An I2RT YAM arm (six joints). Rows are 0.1 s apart.
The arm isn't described. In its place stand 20 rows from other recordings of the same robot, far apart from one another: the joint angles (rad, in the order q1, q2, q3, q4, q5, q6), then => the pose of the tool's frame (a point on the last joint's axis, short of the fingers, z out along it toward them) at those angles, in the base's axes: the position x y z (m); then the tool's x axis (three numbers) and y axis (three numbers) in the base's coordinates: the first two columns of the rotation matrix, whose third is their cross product.
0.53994, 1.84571, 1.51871, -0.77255, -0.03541, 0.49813 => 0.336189, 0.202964, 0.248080, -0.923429, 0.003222, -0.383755, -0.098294, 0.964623, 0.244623
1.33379, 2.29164, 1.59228, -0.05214, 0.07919, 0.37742 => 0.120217, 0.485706, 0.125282, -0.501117, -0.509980, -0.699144, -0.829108, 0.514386, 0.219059
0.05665, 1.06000, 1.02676, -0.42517, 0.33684, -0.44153 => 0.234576, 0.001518, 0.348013, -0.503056, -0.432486, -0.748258, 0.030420, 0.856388, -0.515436
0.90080, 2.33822, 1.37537, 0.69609, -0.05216, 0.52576 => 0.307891, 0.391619, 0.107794, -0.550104, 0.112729, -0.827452, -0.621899, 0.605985, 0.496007
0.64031, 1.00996, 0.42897, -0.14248, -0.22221, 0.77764 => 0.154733, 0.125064, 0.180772, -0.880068, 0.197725, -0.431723, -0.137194, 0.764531, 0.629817
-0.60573, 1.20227, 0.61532, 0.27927, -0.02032, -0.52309 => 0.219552, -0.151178, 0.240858, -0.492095, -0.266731, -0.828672, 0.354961, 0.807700, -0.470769
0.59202, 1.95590, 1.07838, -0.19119, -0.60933, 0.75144 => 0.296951, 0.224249, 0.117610, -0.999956, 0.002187, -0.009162, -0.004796, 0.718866, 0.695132
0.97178, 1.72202, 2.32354, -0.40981, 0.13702, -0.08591 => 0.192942, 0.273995, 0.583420, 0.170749, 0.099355, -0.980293, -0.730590, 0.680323, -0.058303
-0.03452, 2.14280, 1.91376, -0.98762, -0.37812, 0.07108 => 0.452451, -0.002474, 0.237845, -0.941829, 0.098568, -0.321313, -0.029055, 0.928570, 0.370019
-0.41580, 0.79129, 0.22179, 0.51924, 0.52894, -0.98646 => 0.155314, -0.088215, 0.214436, -0.700757, -0.477752, -0.529804, 0.408369, 0.340307, -0.847010
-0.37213, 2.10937, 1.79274, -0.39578, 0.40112, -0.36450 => 0.449280, -0.190282, 0.251069, -0.786370, -0.045367, -0.616088, 0.352858, 0.785613, -0.508235
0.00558, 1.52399, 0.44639, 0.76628, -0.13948, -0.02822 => 0.280460, 0.006515, 0.156351, -0.302299, -0.029630, -0.952753, -0.146457, 0.989092, 0.015710
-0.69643, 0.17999, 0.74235, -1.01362, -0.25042, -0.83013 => 0.031106, -0.014511, 0.294840, -0.558150, -0.465309, -0.686991, 0.057017, 0.804493, -0.591219
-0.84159, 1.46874, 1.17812, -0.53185, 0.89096, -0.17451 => 0.186301, -0.250062, 0.292778, -0.623460, 0.533957, -0.571129, 0.724102, 0.118797, -0.679384
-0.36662, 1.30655, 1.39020, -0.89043, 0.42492, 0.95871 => 0.241019, -0.108267, 0.371747, 0.097898, 0.761158, -0.641135, 0.892329, 0.218109, 0.395193
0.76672, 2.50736, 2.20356, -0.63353, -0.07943, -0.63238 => 0.393567, 0.383056, 0.165653, -0.039443, -0.856117, -0.515274, -0.928227, 0.222299, -0.298292
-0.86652, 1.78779, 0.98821, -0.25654, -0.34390, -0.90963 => 0.231592, -0.254043, 0.143864, -0.827529, -0.173624, -0.533901, -0.070277, 0.975534, -0.208314
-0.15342, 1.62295, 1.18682, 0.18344, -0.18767, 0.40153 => 0.383161, -0.052529, 0.300785, -0.238517, 0.425411, -0.873003, 0.070433, 0.904159, 0.421350
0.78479, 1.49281, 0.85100, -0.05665, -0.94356, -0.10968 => 0.194914, 0.235416, 0.217072, -0.358819, -0.449181, -0.818221, -0.898143, -0.072525, 0.433682
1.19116, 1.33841, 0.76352, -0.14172, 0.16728, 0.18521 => 0.109160, 0.257597, 0.215882, -0.399334, -0.510867, -0.761280, -0.809617, 0.586120, 0.031365
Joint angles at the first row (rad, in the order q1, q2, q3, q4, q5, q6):
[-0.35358 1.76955 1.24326 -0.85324 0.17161 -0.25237]
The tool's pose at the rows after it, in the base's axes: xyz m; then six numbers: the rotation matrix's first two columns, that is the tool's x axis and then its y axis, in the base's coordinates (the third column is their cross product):
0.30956, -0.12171, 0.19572, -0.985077, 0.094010, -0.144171, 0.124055, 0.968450, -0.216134
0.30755, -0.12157, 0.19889, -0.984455, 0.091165, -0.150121, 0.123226, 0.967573, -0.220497
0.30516, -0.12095, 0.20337, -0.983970, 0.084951, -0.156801, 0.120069, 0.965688, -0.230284
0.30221, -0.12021, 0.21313, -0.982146, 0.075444, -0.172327, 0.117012, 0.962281, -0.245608
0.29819, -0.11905, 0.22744, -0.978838, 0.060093, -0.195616, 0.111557, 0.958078, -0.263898
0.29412, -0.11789, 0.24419, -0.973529, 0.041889, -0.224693, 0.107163, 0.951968, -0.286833
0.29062, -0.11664, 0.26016, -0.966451, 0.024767, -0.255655, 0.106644, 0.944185, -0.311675
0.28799, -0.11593, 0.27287, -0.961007, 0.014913, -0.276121, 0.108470, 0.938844, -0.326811
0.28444, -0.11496, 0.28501, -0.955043, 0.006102, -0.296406, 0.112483, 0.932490, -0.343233
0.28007, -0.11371, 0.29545, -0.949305, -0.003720, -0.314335, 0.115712, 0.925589, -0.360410
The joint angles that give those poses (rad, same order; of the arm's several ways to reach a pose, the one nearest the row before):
[-0.35590 1.75754 1.23517 -0.85192 0.17566 -0.26209]
[-0.35739 1.74436 1.23174 -0.85391 0.17784 -0.26627]
[-0.35742 1.72711 1.22868 -0.85771 0.18483 -0.27262]
[-0.35742 1.69924 1.23402 -0.86954 0.19456 -0.28190]
[-0.35741 1.66130 1.24585 -0.88798 0.20382 -0.29652]
[-0.35722 1.62147 1.26495 -0.90731 0.21524 -0.31339]
[-0.35592 1.58618 1.28569 -0.92087 0.22846 -0.32775]
[-0.35588 1.56360 1.30893 -0.93874 0.23602 -0.33631]
[-0.35590 1.53933 1.32833 -0.95398 0.24539 -0.34388]
[-0.35588 1.51383 1.34038 -0.96445 0.25574 -0.35274]

